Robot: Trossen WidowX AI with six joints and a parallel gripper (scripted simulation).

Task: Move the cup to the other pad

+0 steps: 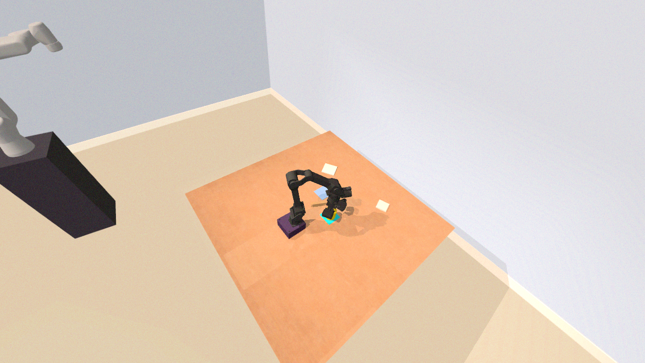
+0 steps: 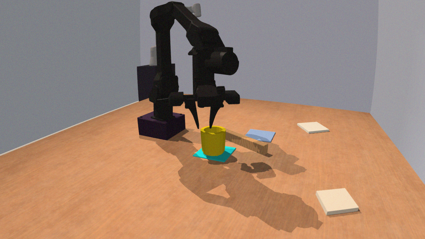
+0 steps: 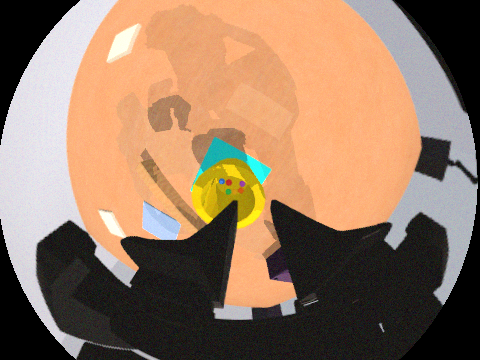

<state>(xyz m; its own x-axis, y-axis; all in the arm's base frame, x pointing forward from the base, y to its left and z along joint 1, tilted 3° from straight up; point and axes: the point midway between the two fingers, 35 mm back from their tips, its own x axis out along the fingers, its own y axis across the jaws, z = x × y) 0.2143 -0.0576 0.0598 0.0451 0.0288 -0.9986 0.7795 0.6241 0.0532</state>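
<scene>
Now: the yellow cup 4 cm below my gripper tip, 1 cm to the left of it and 1 cm ahead of it. Also, from my gripper tip: pale blue pad 21 cm to the left, 9 cm below, 8 cm ahead; then wooden bar 12 cm to the left, 7 cm below, 5 cm ahead; then cyan pad 9 cm below, 2 cm to the left, 2 cm ahead.
</scene>
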